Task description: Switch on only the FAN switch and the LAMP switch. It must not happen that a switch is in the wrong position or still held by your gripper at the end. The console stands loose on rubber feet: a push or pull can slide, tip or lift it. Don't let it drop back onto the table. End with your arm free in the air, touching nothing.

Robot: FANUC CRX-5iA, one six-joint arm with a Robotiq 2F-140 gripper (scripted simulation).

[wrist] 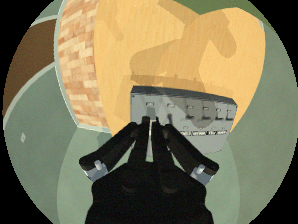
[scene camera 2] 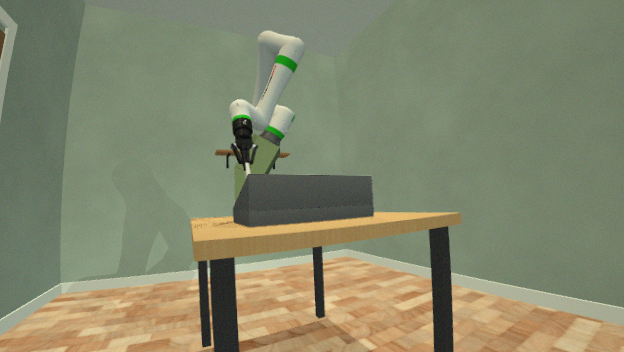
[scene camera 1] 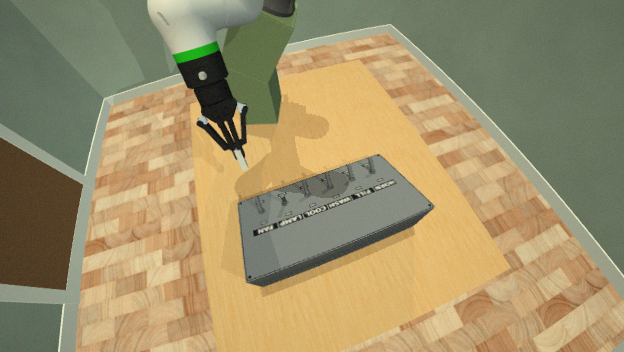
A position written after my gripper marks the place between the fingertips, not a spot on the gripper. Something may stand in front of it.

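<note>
Scene camera 1 shows the gripper (scene camera 1: 245, 167) and a grey console (scene camera 1: 318, 223). The wrist view contains both the gripper (wrist: 150, 113) and the console (wrist: 188, 108). Scene camera 2 shows the console (scene camera 2: 265, 199).
</note>
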